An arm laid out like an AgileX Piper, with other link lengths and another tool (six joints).
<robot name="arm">
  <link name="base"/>
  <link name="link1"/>
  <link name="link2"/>
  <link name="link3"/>
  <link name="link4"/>
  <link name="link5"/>
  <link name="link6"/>
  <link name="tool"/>
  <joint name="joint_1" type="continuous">
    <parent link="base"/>
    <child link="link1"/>
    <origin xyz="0 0 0.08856"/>
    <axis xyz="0 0 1"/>
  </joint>
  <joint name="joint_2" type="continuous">
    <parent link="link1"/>
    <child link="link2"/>
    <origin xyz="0 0 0" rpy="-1.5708 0 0"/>
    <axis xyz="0 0 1"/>
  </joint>
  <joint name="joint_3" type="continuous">
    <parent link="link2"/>
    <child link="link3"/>
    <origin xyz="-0.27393 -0.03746 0"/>
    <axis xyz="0 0 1"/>
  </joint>
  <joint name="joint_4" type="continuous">
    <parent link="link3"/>
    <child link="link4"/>
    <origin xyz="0.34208 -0.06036 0" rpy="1.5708 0 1.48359"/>
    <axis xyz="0 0 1"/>
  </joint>
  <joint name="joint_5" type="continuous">
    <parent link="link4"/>
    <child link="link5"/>
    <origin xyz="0 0 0" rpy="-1.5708 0 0"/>
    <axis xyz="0 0 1"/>
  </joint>
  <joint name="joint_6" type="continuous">
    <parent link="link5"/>
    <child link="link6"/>
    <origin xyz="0 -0.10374 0" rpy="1.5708 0 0"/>
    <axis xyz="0 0 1"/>
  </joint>
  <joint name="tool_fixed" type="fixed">
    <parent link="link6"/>
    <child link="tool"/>
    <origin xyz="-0.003 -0.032 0.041" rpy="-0.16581 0 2.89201"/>
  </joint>
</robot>
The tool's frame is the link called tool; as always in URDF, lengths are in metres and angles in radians. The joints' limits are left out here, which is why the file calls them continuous.
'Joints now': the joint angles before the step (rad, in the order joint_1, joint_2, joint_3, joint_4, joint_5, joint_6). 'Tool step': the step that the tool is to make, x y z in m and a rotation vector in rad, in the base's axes. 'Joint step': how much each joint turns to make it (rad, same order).
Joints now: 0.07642 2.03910 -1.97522 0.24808 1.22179 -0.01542
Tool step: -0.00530 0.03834 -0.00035 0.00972 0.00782 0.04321
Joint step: 0.06938 -0.00002 0.00003 0.00000 -0.00001 0.02899
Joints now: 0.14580 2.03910 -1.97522 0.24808 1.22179 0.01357
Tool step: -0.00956 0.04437 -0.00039 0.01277 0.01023 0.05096
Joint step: 0.08085 -0.00002 0.00004 0.00240 -0.00002 0.03317
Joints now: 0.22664 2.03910 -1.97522 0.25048 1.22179 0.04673
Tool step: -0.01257 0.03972 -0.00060 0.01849 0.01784 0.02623
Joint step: 0.07390 0.00000 -0.00001 0.00328 0.00000 0.05294
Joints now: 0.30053 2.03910 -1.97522 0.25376 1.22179 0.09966
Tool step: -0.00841 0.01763 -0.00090 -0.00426 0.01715 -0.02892
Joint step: 0.04117 -0.00002 0.00001 -0.02656 0.00042 0.07692
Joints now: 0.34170 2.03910 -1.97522 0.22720 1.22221 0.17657
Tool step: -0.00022 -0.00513 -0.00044 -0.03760 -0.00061 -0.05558
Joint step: 0.00589 -0.00001 0.00001 -0.05951 0.00000 0.06578
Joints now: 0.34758 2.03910 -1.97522 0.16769 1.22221 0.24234
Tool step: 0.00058 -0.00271 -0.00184 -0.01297 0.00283 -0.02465
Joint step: 0.00000 0.00322 -0.00002 -0.02074 0.00001 0.02629
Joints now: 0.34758 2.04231 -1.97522 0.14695 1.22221 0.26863
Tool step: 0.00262 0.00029 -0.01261 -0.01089 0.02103 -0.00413
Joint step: 0.00000 0.02287 0.00002 -0.00462 0.00000 0.00441
